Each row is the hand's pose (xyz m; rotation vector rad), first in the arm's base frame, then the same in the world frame.
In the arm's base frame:
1: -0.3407 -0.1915 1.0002 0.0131 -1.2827 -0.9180
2: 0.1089 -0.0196 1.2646 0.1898 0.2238 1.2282
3: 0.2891 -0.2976 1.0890 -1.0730 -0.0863 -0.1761
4: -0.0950 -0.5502 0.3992 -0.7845 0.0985 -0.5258
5: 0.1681 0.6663 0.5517 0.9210 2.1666 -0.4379
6: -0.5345 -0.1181 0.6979 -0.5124 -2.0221 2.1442
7: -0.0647 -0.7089 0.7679 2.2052 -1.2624 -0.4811
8: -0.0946 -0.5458 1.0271 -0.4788 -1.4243 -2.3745
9: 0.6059 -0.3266 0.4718 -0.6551 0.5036 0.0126
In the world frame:
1: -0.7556 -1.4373 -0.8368 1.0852 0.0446 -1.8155
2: -0.2641 -1.6819 -0.8257 1.7973 -0.6724 0.9410
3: -0.1715 -1.4547 -1.1092 0.6125 0.3462 -0.1688
4: -0.6422 -0.7735 -1.1479 0.8414 0.7387 -0.3034
5: -0.0645 -1.0672 -0.0744 -1.5634 -1.9946 -1.3183
6: -0.9386 -1.1662 -0.6714 -0.0424 -2.5257 -0.0774
7: -0.6357 -1.1129 -1.3643 -1.7343 0.4862 1.4739
8: -0.6091 -1.3936 -1.2410 -0.3143 0.9133 -2.4849
9: 0.0955 -0.8138 -1.1204 1.0689 0.6019 0.3510

